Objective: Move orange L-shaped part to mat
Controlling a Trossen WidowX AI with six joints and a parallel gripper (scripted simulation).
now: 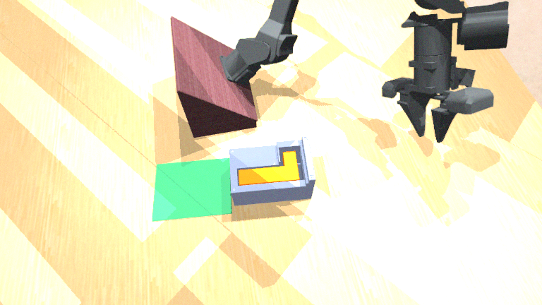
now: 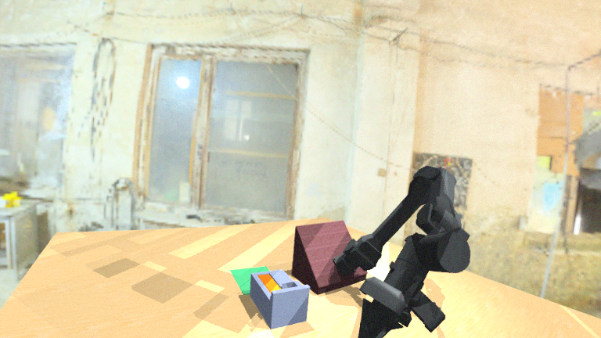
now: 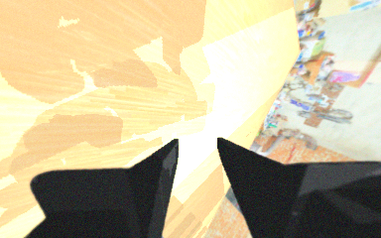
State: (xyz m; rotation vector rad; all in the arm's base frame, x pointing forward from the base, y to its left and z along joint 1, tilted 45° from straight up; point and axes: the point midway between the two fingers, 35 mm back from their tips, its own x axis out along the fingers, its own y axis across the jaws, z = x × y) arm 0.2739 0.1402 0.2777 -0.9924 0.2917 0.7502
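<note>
My gripper tip is now 280 mm to the left of the orange L-shaped part, 50 mm past it and 50 mm above it. Round my gripper tip: green mat: 440 mm to the right, 110 mm below, 90 mm behind.
</note>
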